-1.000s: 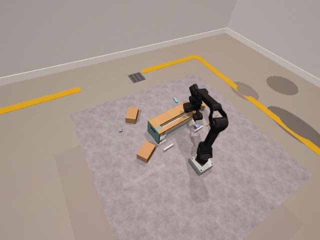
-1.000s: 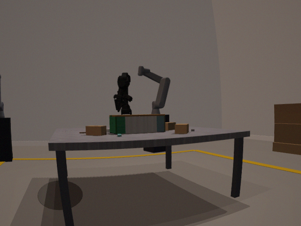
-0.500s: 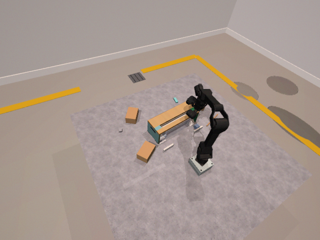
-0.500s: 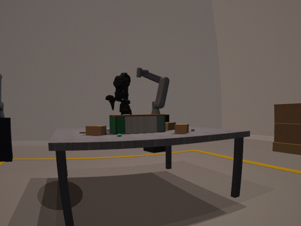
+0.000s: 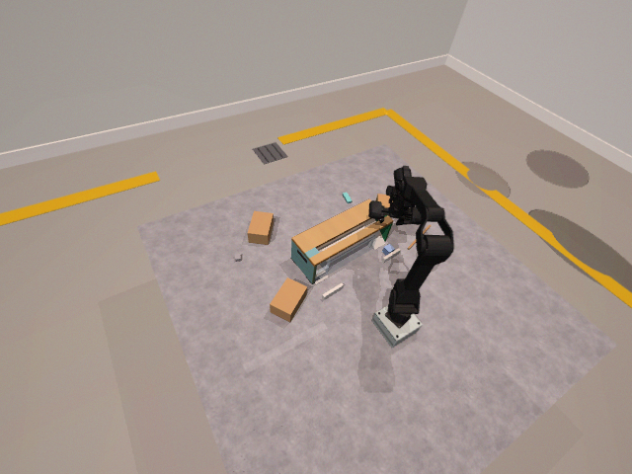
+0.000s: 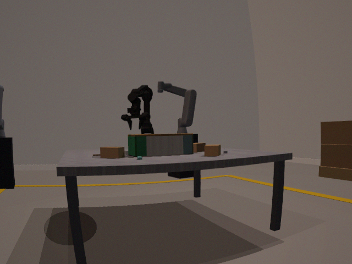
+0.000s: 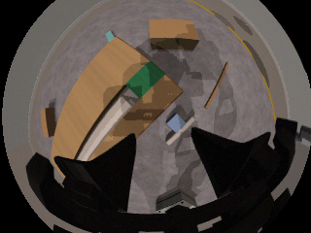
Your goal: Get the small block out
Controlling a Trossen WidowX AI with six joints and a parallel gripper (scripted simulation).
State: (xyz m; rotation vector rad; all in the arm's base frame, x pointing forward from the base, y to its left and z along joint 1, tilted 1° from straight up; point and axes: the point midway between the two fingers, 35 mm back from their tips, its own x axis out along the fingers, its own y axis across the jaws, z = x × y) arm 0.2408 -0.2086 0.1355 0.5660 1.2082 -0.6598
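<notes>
Now: gripper tip 3 cm past the small blue block, 1 cm to the left of it and 14 cm above it. Also, from my gripper tip: grey piece: 32 cm ahead, 47 cm to the left, 15 cm below; then teal piece: 29 cm ahead, 11 cm to the right, 15 cm below; then box: 6 cm ahead, 13 cm to the left, 10 cm below.
</notes>
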